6 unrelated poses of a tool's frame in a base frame.
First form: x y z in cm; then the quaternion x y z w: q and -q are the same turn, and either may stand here.
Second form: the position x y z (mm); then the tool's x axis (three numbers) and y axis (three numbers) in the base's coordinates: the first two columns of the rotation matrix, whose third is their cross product. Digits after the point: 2 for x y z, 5 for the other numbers.
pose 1, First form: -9.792, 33.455, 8.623, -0.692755, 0.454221, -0.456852, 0.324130
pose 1, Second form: -97.92, 334.55, 86.23, 0.16994, -0.92549, 0.33852, -0.33317, -0.37725, -0.86411
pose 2, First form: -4.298, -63.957, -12.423, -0.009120, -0.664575, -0.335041, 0.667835
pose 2, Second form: -42.98, -639.57, -124.23, -0.10783, -0.43538, 0.89376, 0.45963, 0.77533, 0.43314
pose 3, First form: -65.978, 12.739, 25.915, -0.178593, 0.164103, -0.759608, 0.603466
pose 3, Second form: -659.78, 127.39, 259.15, -0.20787, -0.97541, 0.07326, 0.85818, -0.21780, -0.46486
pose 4, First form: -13.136, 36.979, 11.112, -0.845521, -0.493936, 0.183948, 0.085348
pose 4, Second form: -131.36, 369.79, 111.12, 0.44438, 0.86667, -0.22675, 0.80387, -0.49749, -0.32604
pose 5, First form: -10.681, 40.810, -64.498, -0.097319, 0.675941, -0.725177, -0.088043
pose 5, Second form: -106.81, 408.10, -644.98, -0.96555, -0.00387, 0.26017, -0.25926, -0.07070, -0.96322
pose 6, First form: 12.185, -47.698, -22.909, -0.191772, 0.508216, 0.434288, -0.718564
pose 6, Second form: 121.85, -476.98, -229.09, 0.10622, -0.81905, 0.56380, 0.42920, 0.54923, 0.71702
